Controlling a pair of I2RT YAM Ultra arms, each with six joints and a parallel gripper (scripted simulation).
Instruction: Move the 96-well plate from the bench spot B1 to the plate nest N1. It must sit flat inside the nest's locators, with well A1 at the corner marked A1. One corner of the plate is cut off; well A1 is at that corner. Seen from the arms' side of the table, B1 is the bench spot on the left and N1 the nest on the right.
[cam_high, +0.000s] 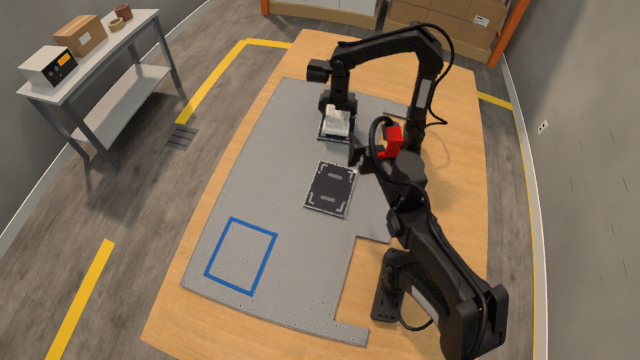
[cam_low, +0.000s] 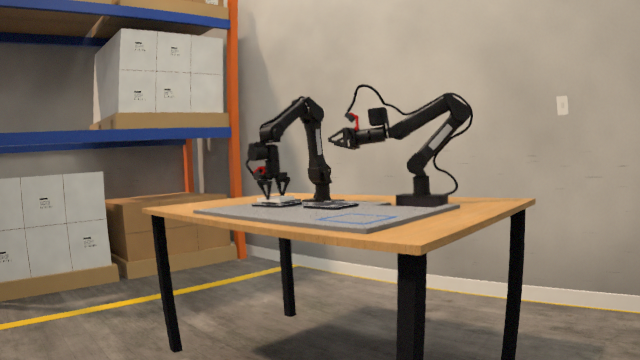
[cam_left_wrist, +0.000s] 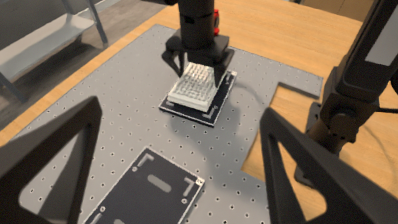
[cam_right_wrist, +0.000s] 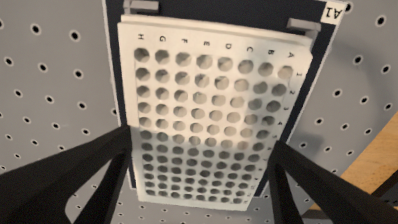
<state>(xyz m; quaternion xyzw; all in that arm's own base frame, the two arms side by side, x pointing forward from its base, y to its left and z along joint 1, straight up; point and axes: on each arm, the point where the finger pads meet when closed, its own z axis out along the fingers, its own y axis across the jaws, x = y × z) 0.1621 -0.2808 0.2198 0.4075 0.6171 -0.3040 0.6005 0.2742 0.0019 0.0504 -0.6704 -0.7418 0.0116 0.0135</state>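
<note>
The black plate nest is 30 mm below my right hand. From my right hand the other things lie so: white 96-well plate 10 mm below.
</note>
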